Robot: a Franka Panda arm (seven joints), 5 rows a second.
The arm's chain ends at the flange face. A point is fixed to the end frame.
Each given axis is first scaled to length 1.
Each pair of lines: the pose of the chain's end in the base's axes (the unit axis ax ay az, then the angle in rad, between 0 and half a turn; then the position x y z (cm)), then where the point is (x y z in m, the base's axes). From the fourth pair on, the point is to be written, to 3 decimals.
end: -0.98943 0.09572 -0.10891 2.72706 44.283 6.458 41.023
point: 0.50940 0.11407 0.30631
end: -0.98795 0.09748 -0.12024 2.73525 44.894 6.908 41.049
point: 0.51805 0.11700 0.30750
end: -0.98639 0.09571 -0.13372 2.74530 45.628 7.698 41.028
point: 0.52819 0.12341 0.30852
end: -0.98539 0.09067 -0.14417 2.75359 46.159 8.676 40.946
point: 0.535 0.132 0.309
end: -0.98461 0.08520 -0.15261 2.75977 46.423 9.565 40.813
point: 0.540 0.141 0.308
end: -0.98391 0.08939 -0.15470 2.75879 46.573 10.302 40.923
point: 0.542 0.148 0.310
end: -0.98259 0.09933 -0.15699 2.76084 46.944 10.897 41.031
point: 0.546 0.152 0.311
